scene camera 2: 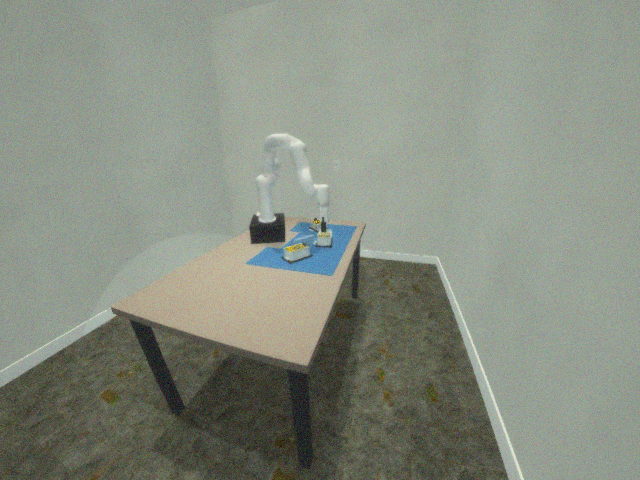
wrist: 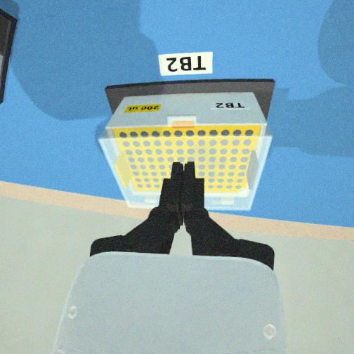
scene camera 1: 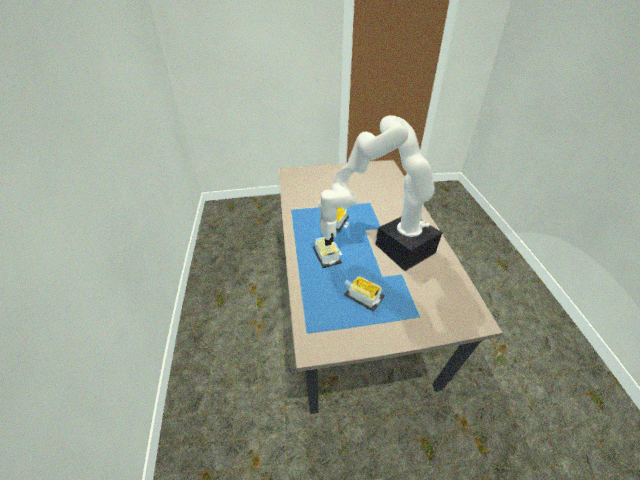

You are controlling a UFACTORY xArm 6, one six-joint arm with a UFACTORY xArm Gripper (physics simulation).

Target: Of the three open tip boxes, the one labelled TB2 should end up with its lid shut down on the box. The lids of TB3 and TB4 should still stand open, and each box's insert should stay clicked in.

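Places are measured from the arm's base along level axes (x ahead, y left, z up), in millimetres.
Pixels of known places: gripper, fingertip midpoint: point(scene camera 2: 323, 232) point(scene camera 1: 328, 244); arm's base at its link origin: point(scene camera 2: 267, 219) point(scene camera 1: 409, 229).
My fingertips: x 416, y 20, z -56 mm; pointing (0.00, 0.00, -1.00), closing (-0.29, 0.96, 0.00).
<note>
For each thing: its middle in the pictures, then the offset to it from my fingertips. "spot": a spot on its surface instead. Level surfaces: height alone.
- TB2 box at the middle of its body: point(scene camera 1: 329, 249) point(scene camera 2: 322, 237) 5 mm back, 2 mm right, 38 mm down
- translucent lid at a spot on its surface: point(scene camera 2: 305, 238) spot: 8 mm ahead, 304 mm right, 61 mm up
- blue mat at its surface level: 77 mm down
- wooden table at its surface level: 80 mm down
The TB2 box point(scene camera 1: 327, 256) point(scene camera 2: 324, 241) point(wrist: 190, 113) stands on the blue mat, its yellow insert sitting level in the box. Its clear lid point(wrist: 145, 202) lies over the insert in the wrist view and looks down; I cannot tell whether a small gap remains at the front edge. My gripper point(scene camera 1: 329, 242) point(scene camera 2: 323, 230) point(wrist: 185, 174) is shut and empty, its fingertips over the middle of the lid; touching is unclear. Two other boxes with yellow inserts, one point(scene camera 1: 366, 292) point(scene camera 2: 315, 224) and another point(scene camera 1: 339, 217) point(scene camera 2: 296, 252), have unreadable labels. A translucent lid point(scene camera 2: 305, 238) stands open at the latter.
The blue mat point(scene camera 1: 320, 312) point(scene camera 2: 323, 266) lies on the wooden table point(scene camera 1: 361, 346) point(scene camera 2: 232, 304). The black arm base point(scene camera 1: 408, 245) point(scene camera 2: 267, 229) stands beside it. A printed TB2 label point(wrist: 185, 63) lies before the box. A dark plate corner point(wrist: 7, 45) shows at the wrist view's left edge.
</note>
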